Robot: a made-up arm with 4 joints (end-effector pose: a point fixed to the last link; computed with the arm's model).
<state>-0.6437 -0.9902 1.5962 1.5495</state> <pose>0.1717 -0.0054 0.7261 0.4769 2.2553 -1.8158</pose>
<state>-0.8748 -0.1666 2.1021 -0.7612</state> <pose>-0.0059 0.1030 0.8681 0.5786 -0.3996 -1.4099</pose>
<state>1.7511 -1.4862 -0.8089 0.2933</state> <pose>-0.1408 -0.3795 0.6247 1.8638 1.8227 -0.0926</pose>
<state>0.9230 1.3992 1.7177 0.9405</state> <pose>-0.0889 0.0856 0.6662 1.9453 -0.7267 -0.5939</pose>
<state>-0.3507 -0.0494 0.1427 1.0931</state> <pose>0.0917 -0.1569 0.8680 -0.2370 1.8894 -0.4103</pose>
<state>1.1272 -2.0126 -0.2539 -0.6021</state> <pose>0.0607 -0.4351 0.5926 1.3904 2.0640 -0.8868</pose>
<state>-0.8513 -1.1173 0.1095 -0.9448</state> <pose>0.2085 0.0064 0.8870 -0.2594 0.9161 0.2336</pose>
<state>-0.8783 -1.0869 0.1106 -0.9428</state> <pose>0.2009 0.0054 0.8922 -0.2537 0.8912 0.2645</pose>
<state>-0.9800 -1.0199 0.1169 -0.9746</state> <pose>0.1777 0.0052 0.9034 -0.2360 0.8029 0.3809</pose>
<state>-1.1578 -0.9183 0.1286 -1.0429</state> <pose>0.1423 -0.0020 0.9172 -0.1891 0.6597 0.5871</pose>
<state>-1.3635 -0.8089 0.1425 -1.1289</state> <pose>0.1107 -0.0205 0.9262 -0.1072 0.5116 0.8275</pose>
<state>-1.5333 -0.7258 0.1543 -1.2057</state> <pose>0.0940 -0.0404 0.9286 -0.0186 0.4054 1.0249</pose>
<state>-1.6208 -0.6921 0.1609 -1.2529</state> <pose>0.0886 -0.0498 0.9277 0.0329 0.3564 1.1254</pose>
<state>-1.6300 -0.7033 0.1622 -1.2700</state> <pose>0.0878 -0.0475 0.9267 0.0352 0.3511 1.1360</pose>
